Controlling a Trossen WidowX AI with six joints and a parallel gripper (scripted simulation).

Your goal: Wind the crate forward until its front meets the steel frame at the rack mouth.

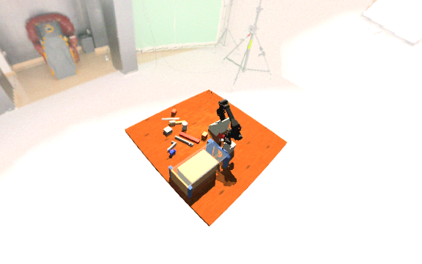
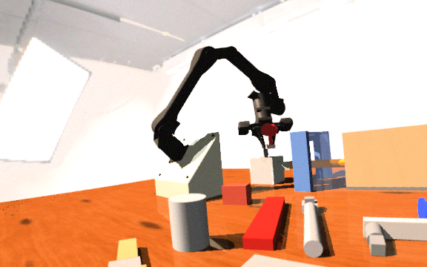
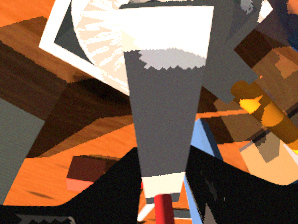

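My gripper tip is now 5 cm below the red knob, 3 cm to the left of it and 2 cm short of it. The rest, counted from my gripper tip: winch: 9 cm below, 6 cm behind, 4 cm to the left; frame: 12 cm ahead, 5 cm to the left, 1 cm below; clear-panelled cubby: 37 cm ahead, 4 cm to the left.
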